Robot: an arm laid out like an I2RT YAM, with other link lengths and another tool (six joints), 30 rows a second.
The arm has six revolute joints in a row. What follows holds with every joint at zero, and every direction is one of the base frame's. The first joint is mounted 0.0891 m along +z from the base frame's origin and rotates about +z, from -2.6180 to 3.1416 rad. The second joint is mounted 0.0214 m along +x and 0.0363 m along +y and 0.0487 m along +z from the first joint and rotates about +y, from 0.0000 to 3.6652 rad. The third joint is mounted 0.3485 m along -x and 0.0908 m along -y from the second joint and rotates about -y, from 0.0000 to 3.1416 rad. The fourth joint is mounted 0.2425 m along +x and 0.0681 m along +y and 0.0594 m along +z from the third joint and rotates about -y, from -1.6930 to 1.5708 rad. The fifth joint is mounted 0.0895 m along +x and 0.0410 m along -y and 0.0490 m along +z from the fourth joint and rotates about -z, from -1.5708 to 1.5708 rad. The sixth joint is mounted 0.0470 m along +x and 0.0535 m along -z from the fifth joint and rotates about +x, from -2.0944 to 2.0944 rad. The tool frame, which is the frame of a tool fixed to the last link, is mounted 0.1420 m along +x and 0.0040 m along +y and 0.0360 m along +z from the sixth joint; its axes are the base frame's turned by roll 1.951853, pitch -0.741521 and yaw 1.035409 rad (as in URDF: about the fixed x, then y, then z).
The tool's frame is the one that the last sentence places.
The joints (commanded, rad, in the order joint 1, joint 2, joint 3, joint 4, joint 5, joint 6), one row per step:
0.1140, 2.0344, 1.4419, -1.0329, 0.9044, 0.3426
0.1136, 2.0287, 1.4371, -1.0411, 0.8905, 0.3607
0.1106, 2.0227, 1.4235, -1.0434, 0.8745, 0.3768
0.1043, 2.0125, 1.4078, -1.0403, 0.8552, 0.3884
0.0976, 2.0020, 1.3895, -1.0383, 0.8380, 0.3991
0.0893, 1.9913, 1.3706, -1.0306, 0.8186, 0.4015
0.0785, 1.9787, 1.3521, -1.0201, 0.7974, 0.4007
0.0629, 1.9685, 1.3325, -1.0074, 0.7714, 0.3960
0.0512, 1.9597, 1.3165, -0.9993, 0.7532, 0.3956
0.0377, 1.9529, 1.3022, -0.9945, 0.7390, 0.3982
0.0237, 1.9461, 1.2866, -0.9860, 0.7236, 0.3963
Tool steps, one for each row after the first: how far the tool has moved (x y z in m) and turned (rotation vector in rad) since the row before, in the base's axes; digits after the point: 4 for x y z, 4 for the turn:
-0.0036, 0.0006, -0.0007, 0.0139, -0.0053, -0.0125
-0.0054, -0.0004, -0.0030, 0.0155, -0.0008, -0.0143
-0.0055, -0.0013, -0.0024, 0.0193, -0.0044, -0.0152
-0.0066, -0.0017, -0.0026, 0.0167, -0.0005, -0.0151
-0.0058, -0.0017, -0.0031, 0.0192, 0.0005, -0.0115
-0.0055, -0.0022, -0.0026, 0.0214, -0.0022, -0.0119
-0.0061, -0.0033, -0.0045, 0.0261, 0.0019, -0.0142
-0.0053, -0.0026, -0.0030, 0.0182, 0.0004, -0.0127
-0.0057, -0.0038, -0.0027, 0.0140, 0.0016, -0.0164
-0.0054, -0.0036, -0.0032, 0.0154, 0.0020, -0.0137

